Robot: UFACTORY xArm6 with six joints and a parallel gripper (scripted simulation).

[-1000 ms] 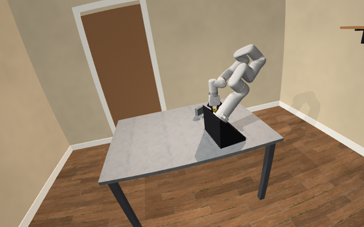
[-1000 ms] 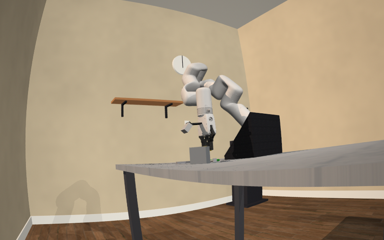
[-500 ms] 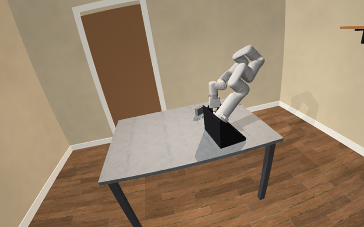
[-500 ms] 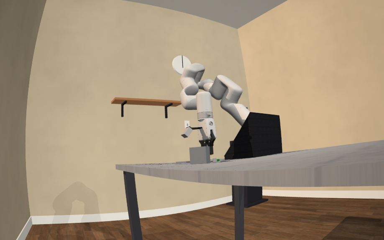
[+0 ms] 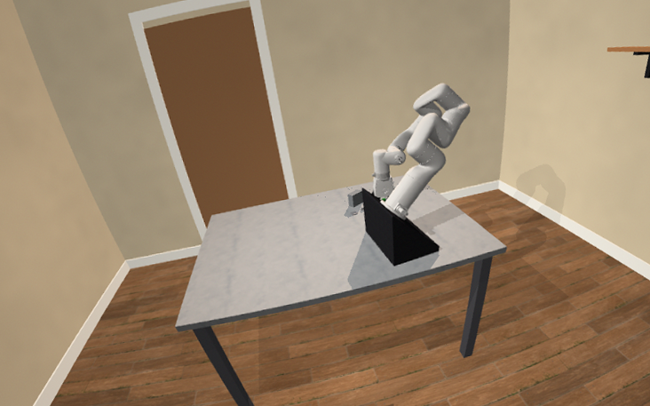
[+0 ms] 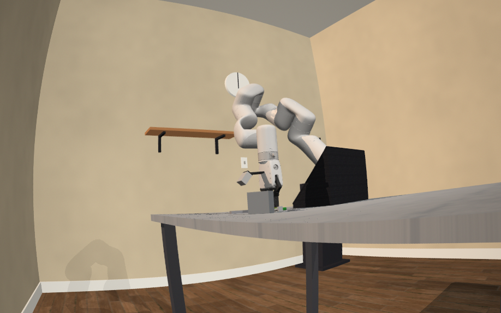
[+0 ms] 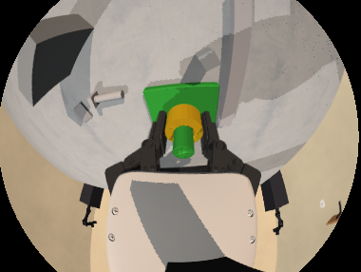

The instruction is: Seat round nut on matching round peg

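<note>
Now: hand 1 cm above the peg. From my hand the other things lie so: flat grey bar: 6 cm ahead, 6 cm to the right, 3 cm below; then grey block: 13 cm ahead, 12 cm to the left.
</note>
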